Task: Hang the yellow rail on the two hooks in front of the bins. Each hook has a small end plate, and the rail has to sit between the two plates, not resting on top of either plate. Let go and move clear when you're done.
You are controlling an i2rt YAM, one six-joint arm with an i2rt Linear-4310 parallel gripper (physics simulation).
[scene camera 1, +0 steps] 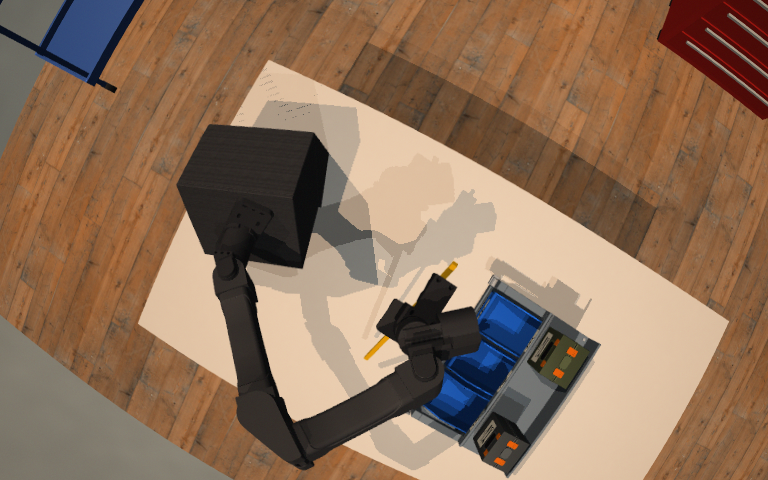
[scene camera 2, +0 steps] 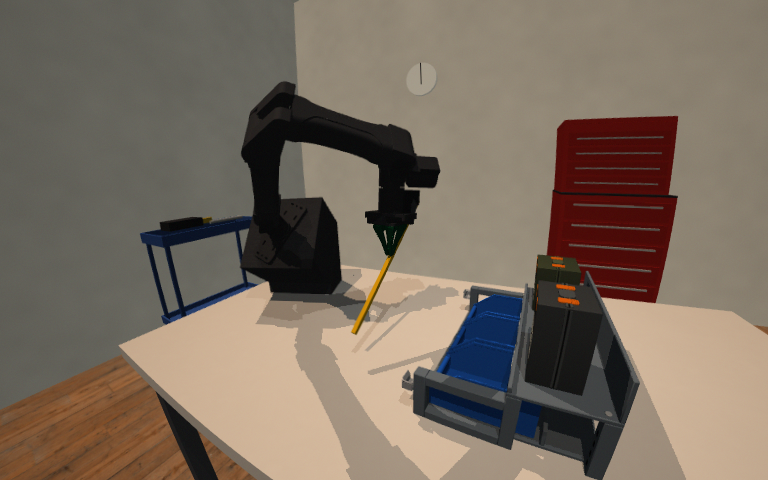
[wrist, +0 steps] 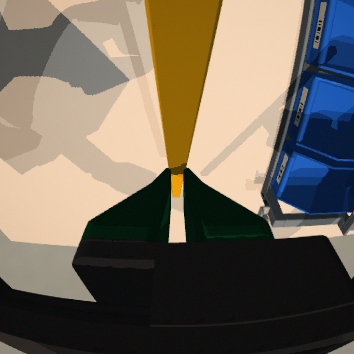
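Observation:
The yellow rail hangs in the air, steeply tilted. Its low end points toward the front in scene camera 2, and its raised end is partly behind the fingers. My gripper points down and is shut on the rail, pinching it at the fingertips. The arm hides the fingers in scene camera 1. The near hook and the far hook stick out from the rack in front of the blue bins, apart from the rail.
The grey rack holds the bins. A dark case and a green case stand on its shelf. The black base block stands on the table. A red cabinet is beyond the table.

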